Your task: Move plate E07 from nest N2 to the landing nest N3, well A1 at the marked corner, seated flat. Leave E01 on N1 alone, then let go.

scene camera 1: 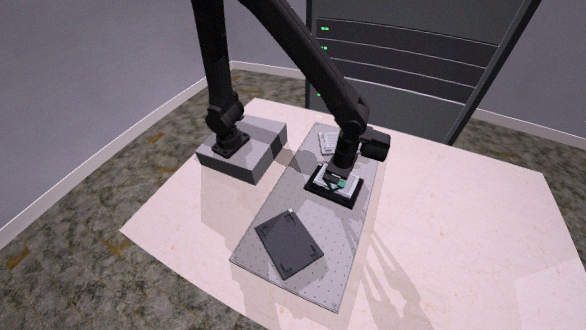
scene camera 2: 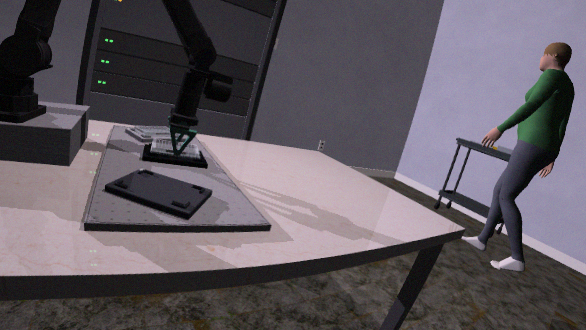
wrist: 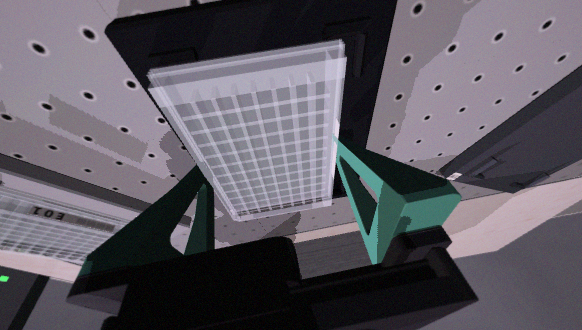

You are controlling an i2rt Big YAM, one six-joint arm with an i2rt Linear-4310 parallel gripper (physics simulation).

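Plate E07 is a clear well plate, gripped across its width. It is over the black nest N2 and looks slightly raised; the gap is hard to judge. My gripper, with green fingers, is shut on it. Its well A1 mark is not readable. The dark landing nest N3 lies turned at the near end of the board, bearing no plate; a small white mark shows at one corner. Plate E01 sits at the far end.
The perforated board carries the nests. The grey arm base block stands beside it. A rack cabinet is behind the table. A person stands by a cart at the right.
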